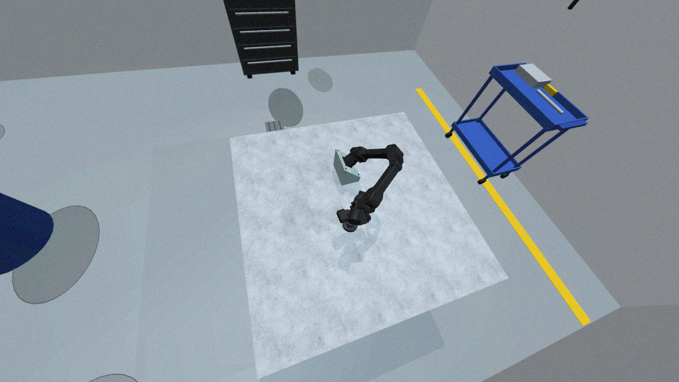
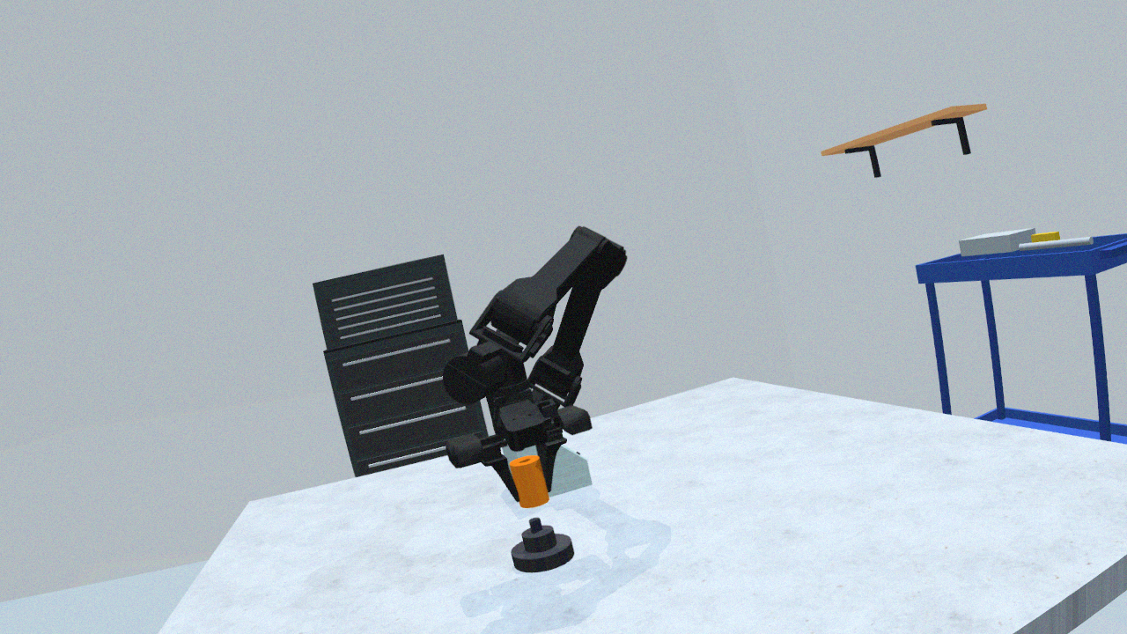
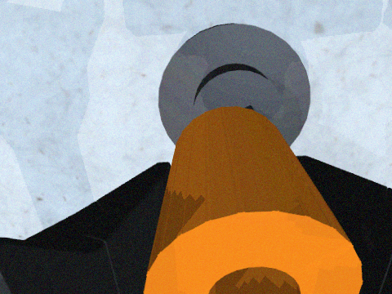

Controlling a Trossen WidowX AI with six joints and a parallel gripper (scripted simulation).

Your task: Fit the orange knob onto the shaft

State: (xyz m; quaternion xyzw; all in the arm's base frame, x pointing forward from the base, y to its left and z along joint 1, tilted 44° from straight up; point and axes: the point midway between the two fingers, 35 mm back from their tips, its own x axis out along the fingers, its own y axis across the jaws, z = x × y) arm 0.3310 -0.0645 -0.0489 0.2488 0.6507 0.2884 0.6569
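The dark round pedestal is 10 mm to the right of my gripper tip and 60 mm below it. Also, from my gripper tip: orange knob (20 mm above).
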